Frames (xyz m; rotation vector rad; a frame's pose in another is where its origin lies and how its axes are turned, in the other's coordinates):
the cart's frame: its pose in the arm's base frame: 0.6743 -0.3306 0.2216 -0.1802 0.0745 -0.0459
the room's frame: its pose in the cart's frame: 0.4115 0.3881 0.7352 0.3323 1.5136 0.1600
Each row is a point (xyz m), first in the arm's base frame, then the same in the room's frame.
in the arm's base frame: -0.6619 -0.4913 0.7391
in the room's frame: 0.0275 -0.9460 -1.6872
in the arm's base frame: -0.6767 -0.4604 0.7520
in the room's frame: 0.0188 -0.9165 -1.7071
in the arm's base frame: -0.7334 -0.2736 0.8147
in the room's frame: -0.0187 -0.7349 -1.7947
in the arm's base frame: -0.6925 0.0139 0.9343
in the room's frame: -0.1000 -0.4317 -1.8036
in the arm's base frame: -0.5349 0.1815 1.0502
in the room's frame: -0.1937 -0.2273 -1.6780
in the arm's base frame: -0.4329 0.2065 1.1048
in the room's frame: -0.2451 -0.1792 -1.5827
